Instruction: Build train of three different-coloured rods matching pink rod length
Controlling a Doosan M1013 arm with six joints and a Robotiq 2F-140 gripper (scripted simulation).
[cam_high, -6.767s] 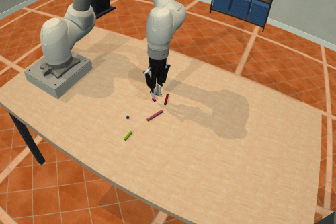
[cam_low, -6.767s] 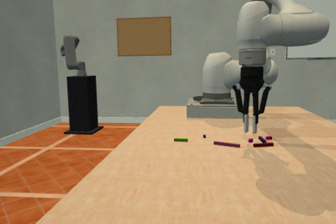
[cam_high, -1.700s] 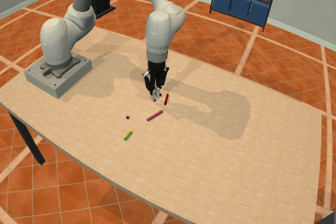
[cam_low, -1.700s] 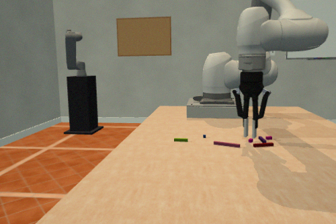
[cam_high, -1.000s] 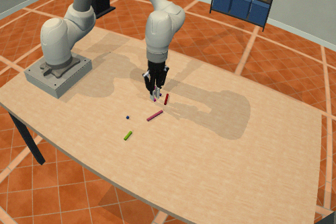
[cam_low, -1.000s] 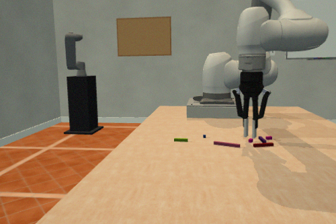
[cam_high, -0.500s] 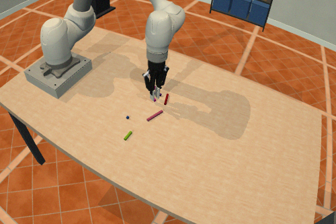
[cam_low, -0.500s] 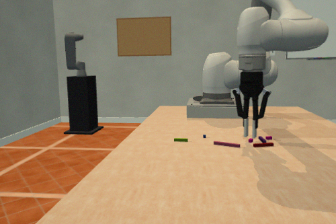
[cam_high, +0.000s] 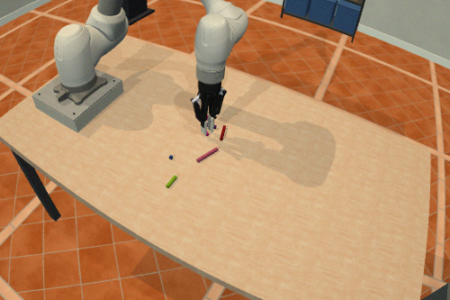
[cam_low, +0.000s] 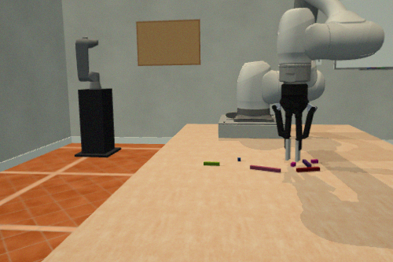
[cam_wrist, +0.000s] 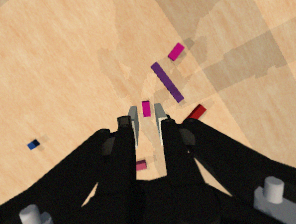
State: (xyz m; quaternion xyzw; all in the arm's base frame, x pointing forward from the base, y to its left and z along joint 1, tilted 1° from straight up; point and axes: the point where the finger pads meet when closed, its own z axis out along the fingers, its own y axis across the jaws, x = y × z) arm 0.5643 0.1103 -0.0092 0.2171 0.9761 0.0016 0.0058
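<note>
Now: the purple rod 5 cm below my hand, 4 cm to the left of it and 2 cm behind it. From my hand the other things lie so: pink rod 9 cm to the right, 5 cm below, 5 cm ahead; then red rod 5 cm below, 5 cm ahead, 4 cm to the left; then blue rod 16 cm to the right, 5 cm below, 4 cm behind.
</note>
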